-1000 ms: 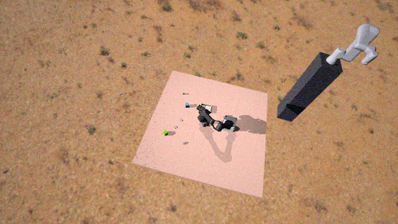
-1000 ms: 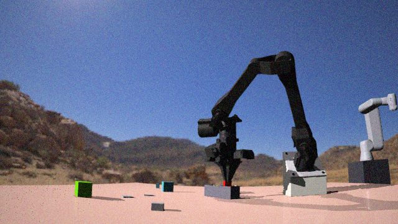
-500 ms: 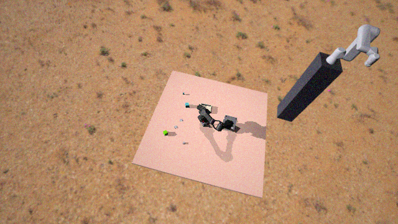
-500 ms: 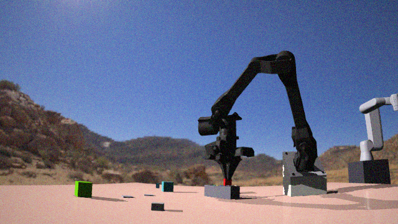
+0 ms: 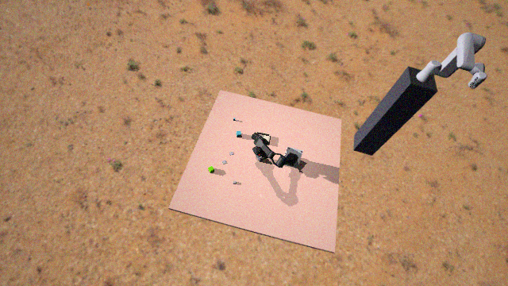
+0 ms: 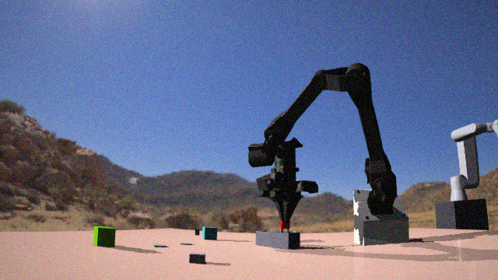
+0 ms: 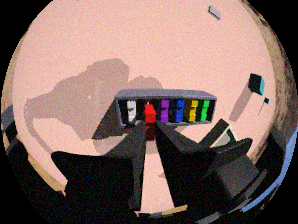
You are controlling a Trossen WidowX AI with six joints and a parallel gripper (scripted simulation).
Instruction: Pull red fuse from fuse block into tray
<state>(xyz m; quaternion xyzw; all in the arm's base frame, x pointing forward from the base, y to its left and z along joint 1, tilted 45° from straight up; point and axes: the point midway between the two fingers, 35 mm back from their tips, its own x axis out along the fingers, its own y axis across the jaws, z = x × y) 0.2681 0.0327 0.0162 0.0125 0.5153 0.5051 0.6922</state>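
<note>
My gripper tip is 200 mm to the left of the tray, 60 mm above it and 30 mm short of it. The rest, counted from my gripper tip: teal cube 250 mm ahead, 160 mm to the right, 50 mm below; then small grey cube 300 mm to the left, 140 mm ahead, 60 mm below; then red fuse 10 mm below.
</note>
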